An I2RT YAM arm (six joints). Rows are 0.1 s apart.
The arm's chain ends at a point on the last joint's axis. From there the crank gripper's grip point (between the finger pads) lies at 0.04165 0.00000 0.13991 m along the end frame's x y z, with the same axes.
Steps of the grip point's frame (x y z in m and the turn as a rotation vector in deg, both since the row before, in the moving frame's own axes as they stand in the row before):
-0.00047 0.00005 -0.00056 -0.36 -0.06 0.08
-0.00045 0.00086 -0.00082 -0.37 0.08 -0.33
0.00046 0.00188 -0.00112 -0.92 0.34 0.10
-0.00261 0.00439 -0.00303 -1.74 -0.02 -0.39
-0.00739 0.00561 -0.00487 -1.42 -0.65 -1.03
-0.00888 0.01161 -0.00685 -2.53 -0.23 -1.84
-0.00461 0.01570 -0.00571 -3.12 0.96 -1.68
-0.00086 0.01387 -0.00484 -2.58 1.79 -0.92
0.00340 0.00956 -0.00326 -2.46 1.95 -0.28
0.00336 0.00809 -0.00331 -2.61 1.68 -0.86
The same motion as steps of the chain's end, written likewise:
-0.00032 -0.00089 -0.00060 -0.36 -0.06 0.08
-0.00065 0.00020 -0.00076 -0.37 0.08 -0.33
-0.00037 -0.00044 -0.00085 -0.92 0.34 0.10
-0.00257 0.00042 -0.00298 -1.74 -0.02 -0.39
-0.00582 0.00287 -0.00530 -1.42 -0.65 -1.03
-0.00840 0.00676 -0.00691 -2.53 -0.23 -1.84
-0.00704 0.00936 -0.00482 -3.12 0.96 -1.68
-0.00525 0.00831 -0.00334 -2.58 1.79 -0.92
-0.00135 0.00380 -0.00164 -2.46 1.95 -0.28
-0.00077 0.00240 -0.00190 -2.61 1.68 -0.86

